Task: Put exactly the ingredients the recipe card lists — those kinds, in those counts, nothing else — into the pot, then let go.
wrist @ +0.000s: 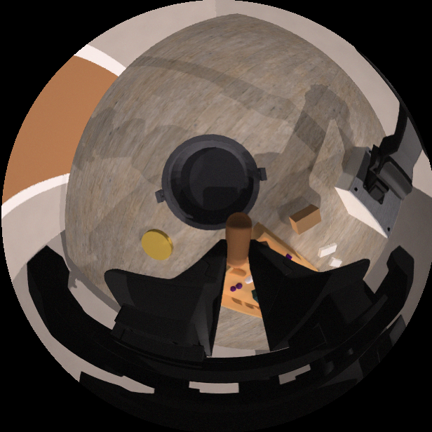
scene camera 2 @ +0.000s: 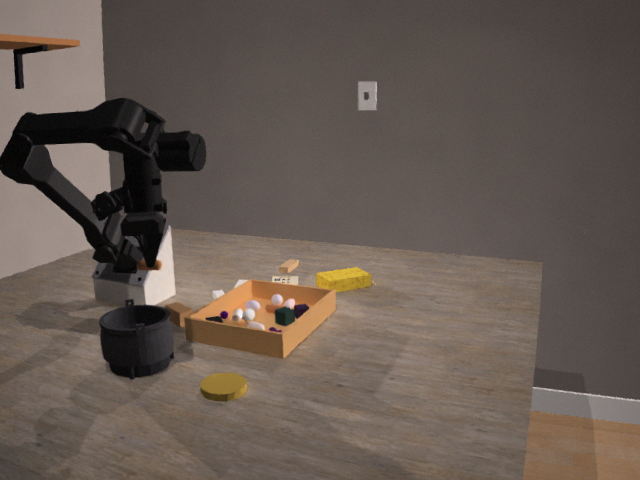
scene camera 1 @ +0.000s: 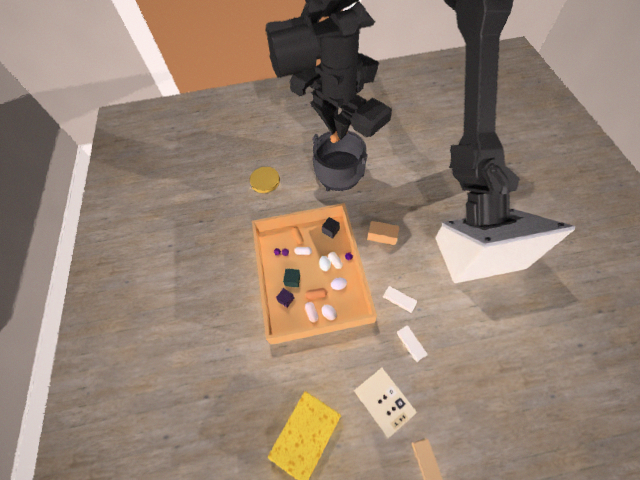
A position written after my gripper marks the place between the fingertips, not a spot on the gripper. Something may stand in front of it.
Observation:
I see my gripper [scene camera 1: 338, 135], a dark pot [scene camera 2: 137, 340] and a yellow disc [scene camera 2: 230, 386].
The dark pot also shows in the wrist view [wrist: 206, 178] and in scene camera 1 [scene camera 1: 339, 166]. The yellow disc is seen too in the wrist view [wrist: 157, 244]. My gripper is seen too in the wrist view [wrist: 236, 244] and in scene camera 2 [scene camera 2: 151, 265].

